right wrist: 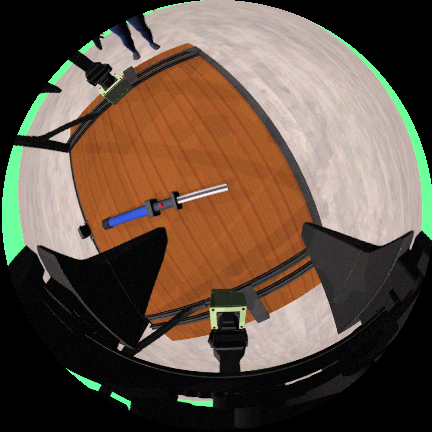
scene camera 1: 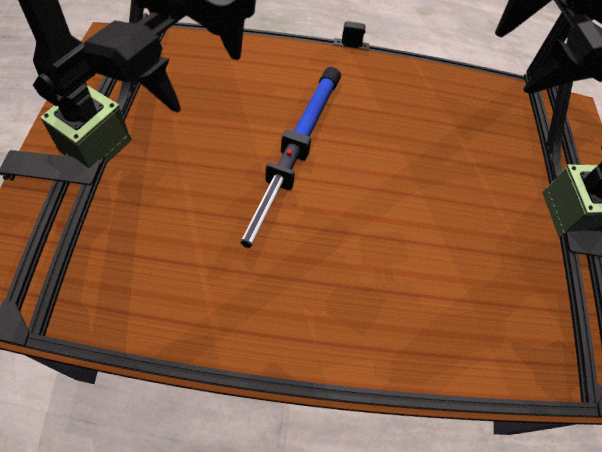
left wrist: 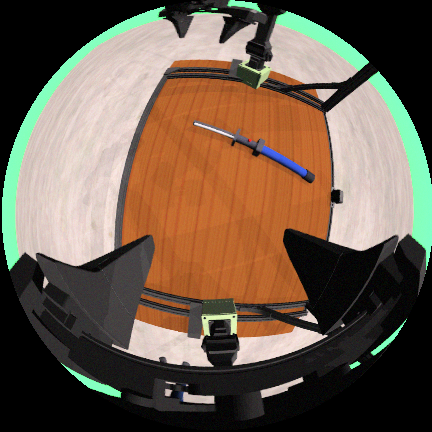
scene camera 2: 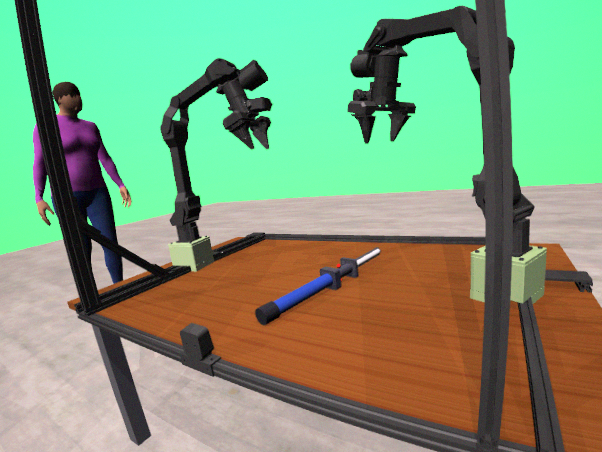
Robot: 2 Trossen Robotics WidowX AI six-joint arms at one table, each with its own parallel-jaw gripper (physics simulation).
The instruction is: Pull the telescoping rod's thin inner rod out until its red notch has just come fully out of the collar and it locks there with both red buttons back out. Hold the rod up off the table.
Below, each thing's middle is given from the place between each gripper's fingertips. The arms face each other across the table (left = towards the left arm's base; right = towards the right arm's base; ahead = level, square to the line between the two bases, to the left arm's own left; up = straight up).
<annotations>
I see my left gripper 10 cm past the telescoping rod (scene camera 1: 298,141), 23 cm to the left of it and 33 cm above it. Round my left hand: thin white inner rod (scene camera 1: 259,216) (9 cm behind, 23 cm to the right, 33 cm below).
The thin white inner rod is 17 cm behind my right hand, 9 cm to the left of it and 30 cm below it. From my right hand the other things lie so: telescoping rod 18 cm behind, 9 cm to the left, 30 cm below.
</annotations>
